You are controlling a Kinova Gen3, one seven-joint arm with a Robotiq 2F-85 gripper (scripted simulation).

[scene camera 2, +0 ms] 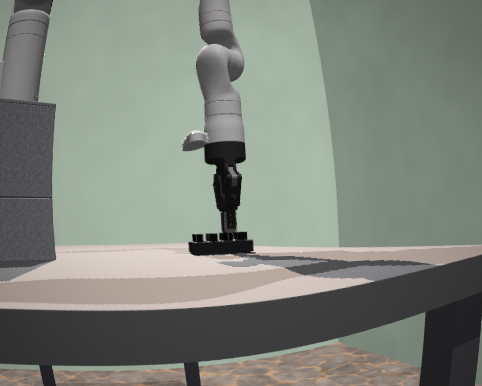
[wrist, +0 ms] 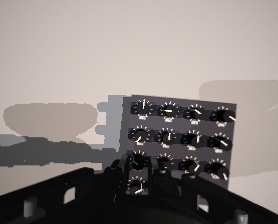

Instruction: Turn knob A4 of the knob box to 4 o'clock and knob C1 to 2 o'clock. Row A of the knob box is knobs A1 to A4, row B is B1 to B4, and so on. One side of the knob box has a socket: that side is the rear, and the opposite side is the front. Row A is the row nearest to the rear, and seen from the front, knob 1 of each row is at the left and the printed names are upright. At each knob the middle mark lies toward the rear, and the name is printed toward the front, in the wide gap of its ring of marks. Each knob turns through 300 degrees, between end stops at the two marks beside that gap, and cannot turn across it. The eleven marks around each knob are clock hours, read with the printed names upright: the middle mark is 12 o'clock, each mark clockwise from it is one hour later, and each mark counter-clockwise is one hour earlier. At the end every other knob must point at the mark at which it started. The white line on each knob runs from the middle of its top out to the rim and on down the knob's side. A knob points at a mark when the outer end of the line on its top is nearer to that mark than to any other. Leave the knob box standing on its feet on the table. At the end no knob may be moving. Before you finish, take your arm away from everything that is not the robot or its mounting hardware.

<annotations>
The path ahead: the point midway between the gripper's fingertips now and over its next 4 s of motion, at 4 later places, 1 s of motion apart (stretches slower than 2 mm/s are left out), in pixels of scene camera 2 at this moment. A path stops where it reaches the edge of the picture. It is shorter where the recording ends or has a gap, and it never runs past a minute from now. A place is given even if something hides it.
My gripper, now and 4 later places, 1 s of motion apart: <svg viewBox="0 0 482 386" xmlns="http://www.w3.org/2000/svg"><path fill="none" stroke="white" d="M229 232L229 237L227 218L224 213L227 205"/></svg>
</annotations>
